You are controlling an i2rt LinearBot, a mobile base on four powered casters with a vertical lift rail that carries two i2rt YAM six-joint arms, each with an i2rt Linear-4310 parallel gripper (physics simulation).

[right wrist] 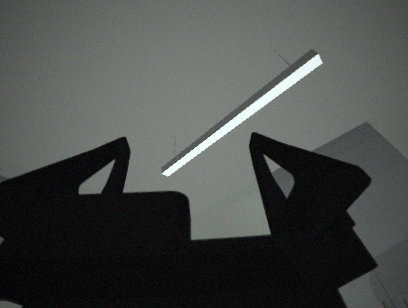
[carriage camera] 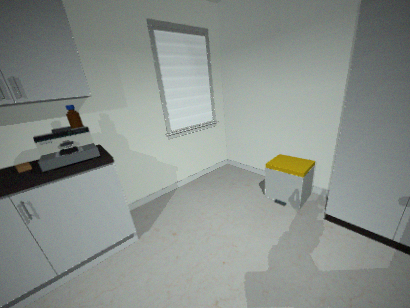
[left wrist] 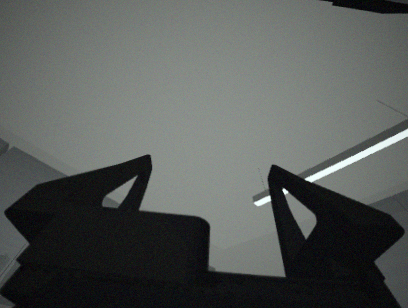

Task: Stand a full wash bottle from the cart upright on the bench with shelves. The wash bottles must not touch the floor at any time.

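Frame: origin at the left arm's base, x ahead, y left, z up, level; centimetres.
Where they show: left gripper, between the fingertips: (left wrist: 210, 166); right gripper, between the fingertips: (right wrist: 190, 141).
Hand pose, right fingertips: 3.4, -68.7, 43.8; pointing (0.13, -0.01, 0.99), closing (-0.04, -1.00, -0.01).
Note:
Things, the pixels of their top centre, and the offset from my right fingertips, as dx, dy, dz. "pt": a spot on its surface instead.
- brown bottle with a blue cap, a spot on its surface: (carriage camera: 74, 118) pt +120.1, +146.1, -11.5
- yellow-lidded bin, centre of its top: (carriage camera: 289, 162) +168.0, -45.3, -88.1
My left gripper (left wrist: 210, 166) is open, with no object between its fingers; the ceiling shows behind it in the left wrist view. My right gripper (right wrist: 190, 141) is open in the same way, with the ceiling and a lamp behind it in the right wrist view. The cart, the wash bottles and the bench with shelves do not show in the carriage view. Neither gripper shows in the carriage view.
A counter with white cabinets (carriage camera: 80, 220) and a dark top stands at the left, bearing a grey device (carriage camera: 70, 159) and a brown bottle with a blue cap (carriage camera: 74, 118). A wall cabinet (carriage camera: 40, 50) hangs above. A yellow-lidded bin (carriage camera: 290, 165) and a tall cabinet (carriage camera: 375, 125) stand right.

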